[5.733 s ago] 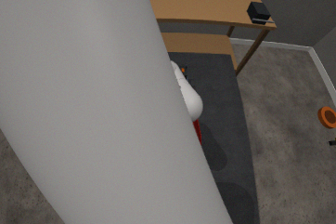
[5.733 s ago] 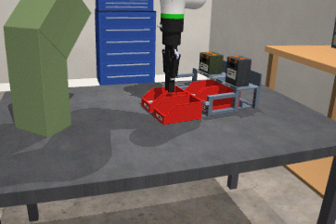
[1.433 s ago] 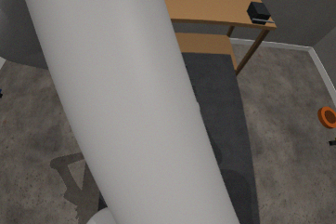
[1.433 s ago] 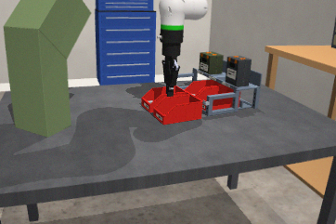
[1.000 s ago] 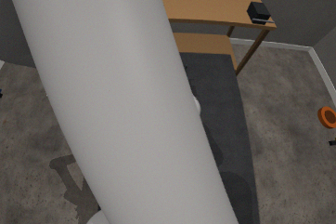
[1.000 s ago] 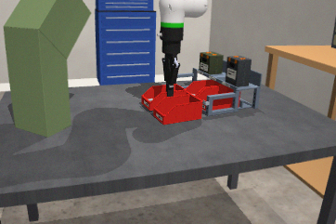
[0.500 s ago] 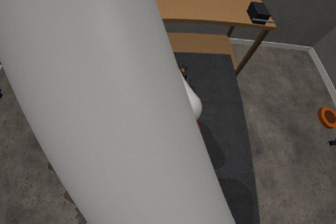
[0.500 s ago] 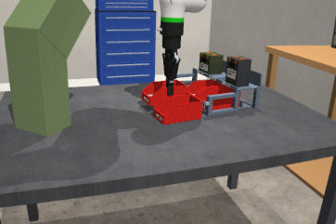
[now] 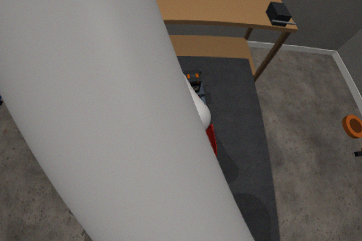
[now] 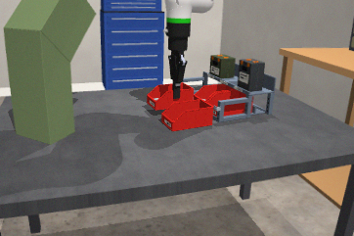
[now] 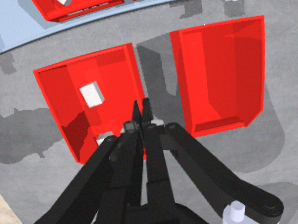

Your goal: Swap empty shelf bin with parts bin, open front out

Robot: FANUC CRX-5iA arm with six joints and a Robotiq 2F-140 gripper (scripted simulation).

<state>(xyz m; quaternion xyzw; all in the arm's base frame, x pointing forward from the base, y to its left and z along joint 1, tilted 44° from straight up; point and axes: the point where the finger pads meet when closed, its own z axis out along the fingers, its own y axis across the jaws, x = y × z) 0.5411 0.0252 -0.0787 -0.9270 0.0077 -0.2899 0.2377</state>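
The part is 7 cm to the left of my hand, 6 cm below it and 1 cm ahead of it. The rest, counted from my hand: grey shelf 24 cm ahead, 8 cm to the left, 4 cm below; then dark box 32 cm ahead, 6 cm above, 2 cm to the right.
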